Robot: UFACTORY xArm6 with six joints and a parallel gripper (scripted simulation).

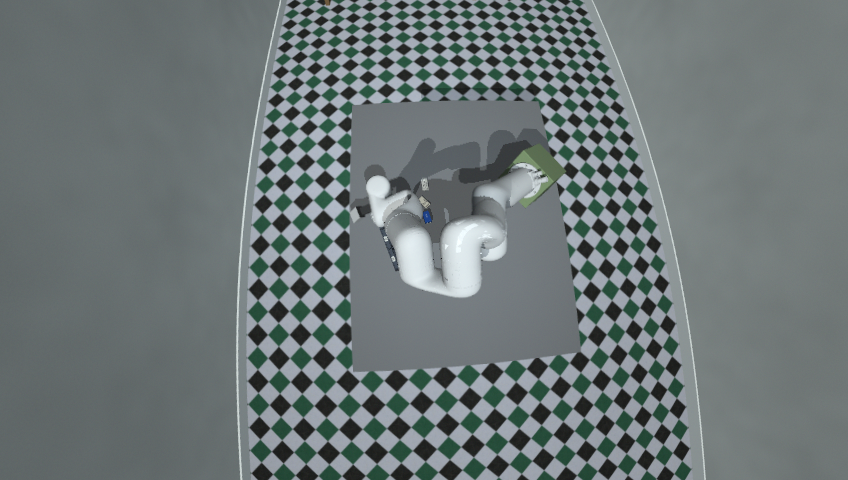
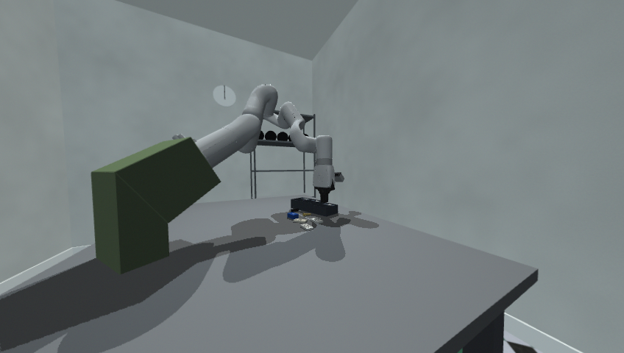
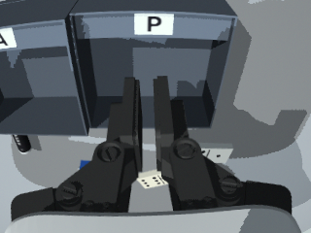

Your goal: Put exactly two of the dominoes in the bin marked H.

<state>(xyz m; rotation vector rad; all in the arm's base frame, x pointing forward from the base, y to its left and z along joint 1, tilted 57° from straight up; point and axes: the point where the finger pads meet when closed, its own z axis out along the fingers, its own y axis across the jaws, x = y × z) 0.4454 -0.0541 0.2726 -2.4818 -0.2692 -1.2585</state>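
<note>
Now: the dark bin tray 30 mm behind my hand, 70 mm to the left of it and 50 mm below it. Also, from my hand: black battery: 130 mm behind, 80 mm to the left, 60 mm below; then white domino: 80 mm behind, 100 mm to the right, 70 mm below; then yellow bolt: 100 mm behind, 10 mm to the right, 70 mm below.
</note>
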